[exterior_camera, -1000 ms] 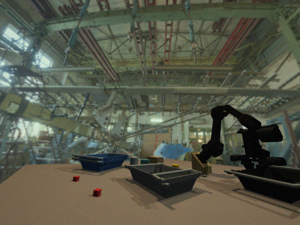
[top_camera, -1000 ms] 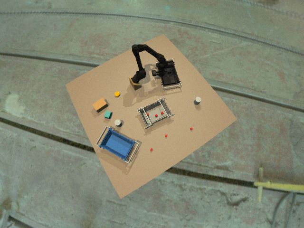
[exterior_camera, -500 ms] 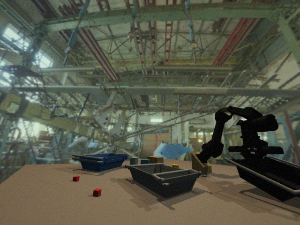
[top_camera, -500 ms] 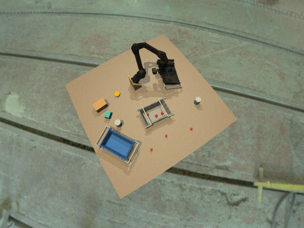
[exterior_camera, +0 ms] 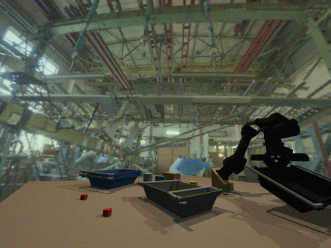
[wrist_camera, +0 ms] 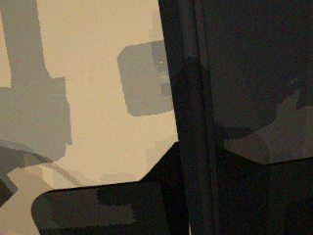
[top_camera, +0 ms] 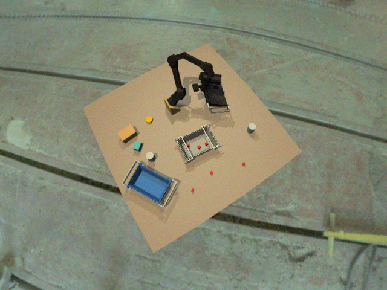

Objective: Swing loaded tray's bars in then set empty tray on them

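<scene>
Right now the black tray is 70 mm to the left of my gripper tip and 30 mm ahead of it. The rest, counted from my gripper tip: teal cube 640 mm to the right, 110 mm ahead, 60 mm below; orange box 670 mm to the right, 50 mm below, 20 mm behind; yellow disc 470 mm to the right, 70 mm below, 50 mm behind.
</scene>
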